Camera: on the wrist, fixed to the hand. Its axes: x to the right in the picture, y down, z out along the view.
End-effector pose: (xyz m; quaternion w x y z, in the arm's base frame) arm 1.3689 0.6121 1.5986 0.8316 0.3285 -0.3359 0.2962
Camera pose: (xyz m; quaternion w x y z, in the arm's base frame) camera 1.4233 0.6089 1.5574 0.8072 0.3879 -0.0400 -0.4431
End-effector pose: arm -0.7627 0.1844 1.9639 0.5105 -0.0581 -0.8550 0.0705
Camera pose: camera -0.7289 0.1328 1.9934 0.3734 0.5289 -0.6431 -0.4090
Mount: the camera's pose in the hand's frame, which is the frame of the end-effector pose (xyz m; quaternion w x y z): 0.0007 -0.0551 -0.0404 0.6809 -0.1033 -0.0226 -0.7247
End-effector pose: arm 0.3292 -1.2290 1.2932 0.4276 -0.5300 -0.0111 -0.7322
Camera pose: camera 0.2630 -1.2135 1.3001 0.2945 0.4136 0.3257 0.7976
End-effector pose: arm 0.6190 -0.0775 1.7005 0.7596 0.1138 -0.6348 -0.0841
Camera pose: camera 0.6598 -0.1279 1.6790 0.4537 0.4572 -0.3582 -0.6759
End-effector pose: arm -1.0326 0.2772 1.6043 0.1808 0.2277 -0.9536 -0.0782
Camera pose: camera -0.9954 0.2255 1.6290 0.0684 0.8257 -0.4803 -0.2879
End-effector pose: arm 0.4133 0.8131 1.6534 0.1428 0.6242 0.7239 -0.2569
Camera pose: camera 0.3639 0.8310 1.6971 0.0081 0.1201 -0.9686 0.2177
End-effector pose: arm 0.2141 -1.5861 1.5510 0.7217 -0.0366 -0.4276 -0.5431
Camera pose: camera 0.1925 -1.6300 1.5033 0.0844 0.1981 -0.2779 -0.9362
